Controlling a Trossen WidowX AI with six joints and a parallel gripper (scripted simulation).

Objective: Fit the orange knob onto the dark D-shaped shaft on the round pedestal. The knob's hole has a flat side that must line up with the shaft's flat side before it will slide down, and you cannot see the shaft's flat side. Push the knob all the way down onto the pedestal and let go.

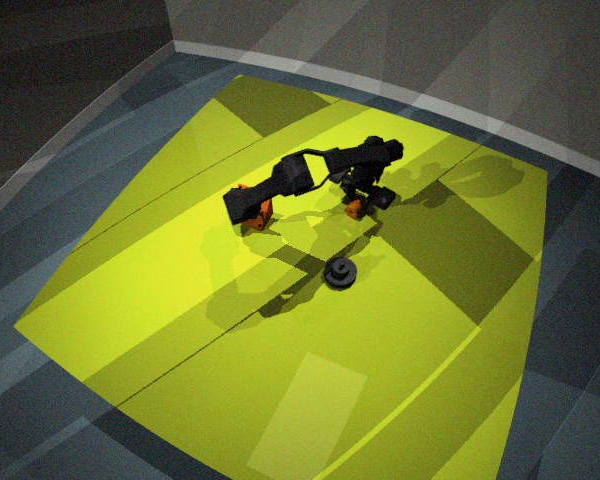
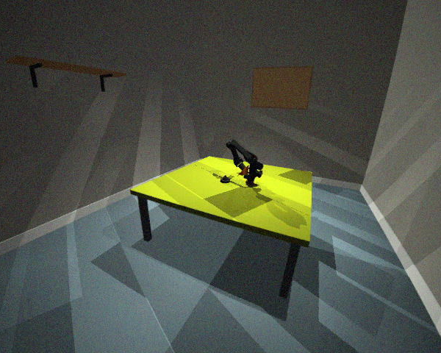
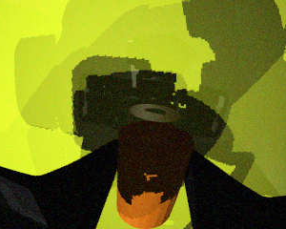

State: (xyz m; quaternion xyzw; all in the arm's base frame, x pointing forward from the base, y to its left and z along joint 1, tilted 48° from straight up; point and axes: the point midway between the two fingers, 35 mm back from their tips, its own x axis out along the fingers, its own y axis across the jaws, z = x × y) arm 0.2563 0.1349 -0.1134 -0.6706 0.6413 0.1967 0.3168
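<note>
My gripper tip is 10 mm to the left of the orange knob and 10 mm below it. From my gripper tip the other things lie so: pedestal (50 mm ahead, 230 mm to the right, 20 mm above).
</note>
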